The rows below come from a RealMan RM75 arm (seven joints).
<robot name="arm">
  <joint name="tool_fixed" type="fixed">
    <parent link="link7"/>
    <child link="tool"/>
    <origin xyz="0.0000 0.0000 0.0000"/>
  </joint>
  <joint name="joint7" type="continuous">
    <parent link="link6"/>
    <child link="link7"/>
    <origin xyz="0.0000 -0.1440 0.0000" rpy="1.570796 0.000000 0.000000"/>
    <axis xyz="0 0 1"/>
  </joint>
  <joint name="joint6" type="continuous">
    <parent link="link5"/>
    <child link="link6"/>
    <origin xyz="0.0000 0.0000 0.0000" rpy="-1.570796 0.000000 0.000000"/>
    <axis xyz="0 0 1"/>
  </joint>
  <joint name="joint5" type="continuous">
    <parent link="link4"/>
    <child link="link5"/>
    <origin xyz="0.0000 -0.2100 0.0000" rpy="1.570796 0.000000 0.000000"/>
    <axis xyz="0 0 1"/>
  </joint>
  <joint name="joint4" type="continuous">
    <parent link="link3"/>
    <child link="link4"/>
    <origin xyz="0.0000 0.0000 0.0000" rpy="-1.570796 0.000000 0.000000"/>
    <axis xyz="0 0 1"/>
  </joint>
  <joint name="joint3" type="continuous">
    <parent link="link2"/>
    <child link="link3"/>
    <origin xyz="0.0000 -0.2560 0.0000" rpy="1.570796 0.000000 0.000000"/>
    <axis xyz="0 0 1"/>
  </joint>
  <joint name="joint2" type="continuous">
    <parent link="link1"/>
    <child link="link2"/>
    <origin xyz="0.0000 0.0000 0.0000" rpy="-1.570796 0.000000 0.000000"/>
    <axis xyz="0 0 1"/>
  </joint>
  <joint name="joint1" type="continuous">
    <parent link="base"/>
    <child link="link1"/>
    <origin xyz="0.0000 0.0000 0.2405"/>
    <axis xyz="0 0 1"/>
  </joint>
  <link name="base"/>
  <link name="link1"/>
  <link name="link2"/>
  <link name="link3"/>
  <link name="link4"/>
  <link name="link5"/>
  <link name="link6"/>
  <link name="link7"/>
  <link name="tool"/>
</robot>
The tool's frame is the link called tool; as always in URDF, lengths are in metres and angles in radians. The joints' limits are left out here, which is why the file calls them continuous.
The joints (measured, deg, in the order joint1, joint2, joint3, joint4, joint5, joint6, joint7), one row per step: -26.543, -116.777, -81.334, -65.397, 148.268, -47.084, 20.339; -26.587, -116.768, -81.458, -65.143, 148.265, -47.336, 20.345; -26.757, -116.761, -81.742, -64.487, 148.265, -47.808, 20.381; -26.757, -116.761, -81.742, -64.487, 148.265, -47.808, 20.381; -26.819, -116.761, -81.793, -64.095, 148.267, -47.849, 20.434; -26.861, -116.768, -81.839, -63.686, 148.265, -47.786, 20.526; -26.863, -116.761, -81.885, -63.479, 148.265, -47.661, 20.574; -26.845, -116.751, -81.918, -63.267, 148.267, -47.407, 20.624; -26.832, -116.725, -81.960, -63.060, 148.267, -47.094, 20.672; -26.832, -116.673, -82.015, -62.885, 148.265, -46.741, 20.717; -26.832, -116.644, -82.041, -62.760, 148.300, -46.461, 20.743; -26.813, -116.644, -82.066, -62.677, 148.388, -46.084, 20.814; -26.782, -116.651, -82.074, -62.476, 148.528, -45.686, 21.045; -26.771, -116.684, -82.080, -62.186, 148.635, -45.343, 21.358; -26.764, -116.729, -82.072, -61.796, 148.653, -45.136, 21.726; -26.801, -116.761, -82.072, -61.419, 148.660, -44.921, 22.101; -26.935, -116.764, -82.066, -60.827, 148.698, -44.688, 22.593; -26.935, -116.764, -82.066, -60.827, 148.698, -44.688, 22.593
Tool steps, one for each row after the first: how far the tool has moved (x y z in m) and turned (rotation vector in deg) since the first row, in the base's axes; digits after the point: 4 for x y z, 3 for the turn. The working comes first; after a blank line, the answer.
Tool pose at each row, in the base's axes (x y z in m, rotation vector in deg; the steps are taken from these numbers as rounded here): -0.2317, 0.3746, -0.0510, -131.465, -51.443, 12.455; -0.2332, 0.3742, -0.0510, -131.443, -51.836, 12.837; -0.2364, 0.3736, -0.0512, -131.384, -52.641, 13.651; -0.2364, 0.3736, -0.0512, -131.384, -52.641, 13.651; -0.2381, 0.3733, -0.0516, -131.349, -52.914, 14.015; -0.2399, 0.3731, -0.0520, -131.292, -53.125, 14.315; -0.2409, 0.3731, -0.0520, -131.194, -53.208, 14.381; -0.2418, 0.3733, -0.0519, -131.046, -53.228, 14.352; -0.2428, 0.3737, -0.0516, -130.858, -53.205, 14.265; -0.2435, 0.3744, -0.0511, -130.635, -53.115, 14.114; -0.2440, 0.3749, -0.0507, -130.469, -53.005, 14.013; -0.2443, 0.3756, -0.0504, -130.295, -52.739, 13.836; -0.2452, 0.3760, -0.0502, -130.176, -52.348, 13.876; -0.2464, 0.3761, -0.0505, -130.142, -51.993, 14.031; -0.2480, 0.3758, -0.0511, -130.218, -51.812, 14.351; -0.2493, 0.3757, -0.0517, -130.301, -51.564, 14.631; -0.2513, 0.3757, -0.0523, -130.420, -51.207, 15.156; -0.2513, 0.3757, -0.0523, -130.420, -51.207, 15.156

-0.0015, -0.0004, 0.0000, -0.179, 0.116, 0.375; -0.0047, -0.0010, -0.0002, -0.547, 0.376, 1.152; -0.0047, -0.0010, -0.0002, -0.547, 0.376, 1.152; -0.0064, -0.0013, -0.0006, -0.688, 0.524, 1.441; -0.0082, -0.0015, -0.0010, -0.778, 0.660, 1.675; -0.0092, -0.0015, -0.0010, -0.729, 0.704, 1.769; -0.0101, -0.0013, -0.0009, -0.591, 0.725, 1.806; -0.0111, -0.0009, -0.0006, -0.390, 0.738, 1.807; -0.0118, -0.0002, -0.0001, -0.124, 0.743, 1.753; -0.0123, 0.0003, 0.0003, 0.079, 0.770, 1.685; -0.0126, 0.0010, 0.0006, 0.345, 0.805, 1.492; -0.0135, 0.0014, 0.0008, 0.514, 1.007, 1.255; -0.0147, 0.0015, 0.0005, 0.561, 1.243, 1.056; -0.0163, 0.0012, -0.0001, 0.422, 1.489, 0.997; -0.0176, 0.0011, -0.0007, 0.302, 1.730, 0.880; -0.0196, 0.0011, -0.0013, 0.087, 2.155, 0.743; -0.0196, 0.0011, -0.0013, 0.087, 2.155, 0.743
